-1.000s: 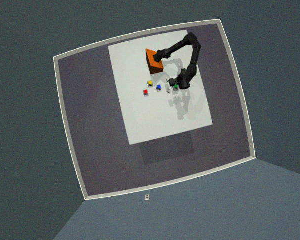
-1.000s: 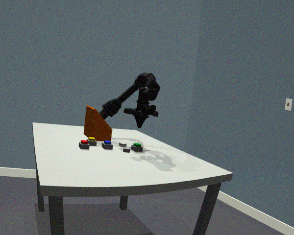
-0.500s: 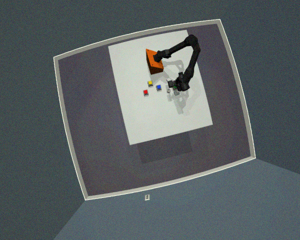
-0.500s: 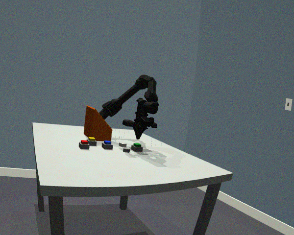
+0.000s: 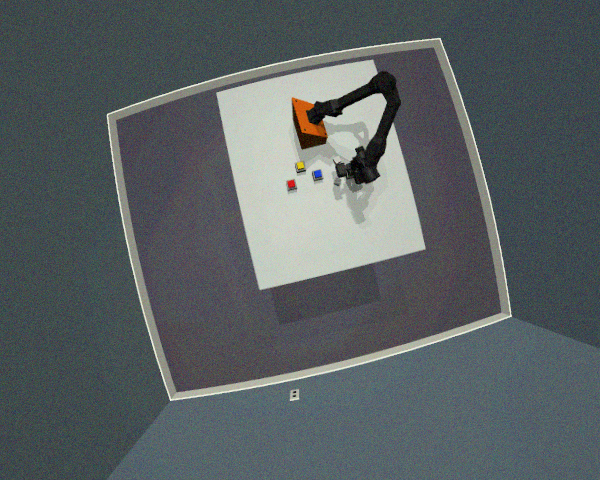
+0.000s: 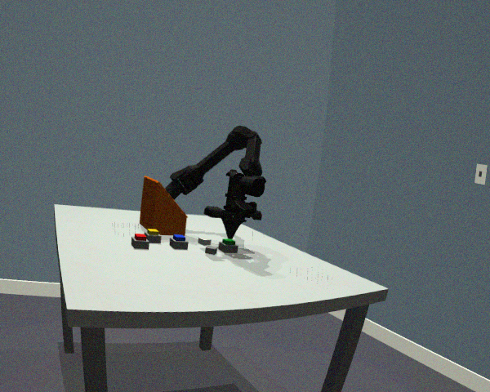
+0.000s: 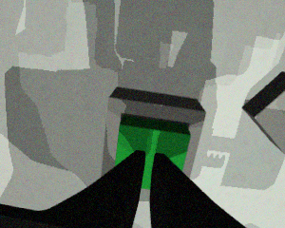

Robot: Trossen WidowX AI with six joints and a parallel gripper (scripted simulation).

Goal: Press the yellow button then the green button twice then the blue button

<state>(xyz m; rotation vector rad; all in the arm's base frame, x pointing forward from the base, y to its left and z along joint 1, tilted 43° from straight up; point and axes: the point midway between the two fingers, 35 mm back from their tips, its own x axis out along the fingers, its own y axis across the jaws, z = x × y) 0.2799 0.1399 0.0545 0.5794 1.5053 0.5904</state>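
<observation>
The blue button lies 3 cm behind my gripper tip, 17 cm to the right of it and 1 cm below it. Also, from my gripper tip: green button: 1 cm below; then yellow button: 10 cm behind, 24 cm to the right, 1 cm below; then red button: 2 cm behind, 31 cm to the right, 1 cm below.
</observation>
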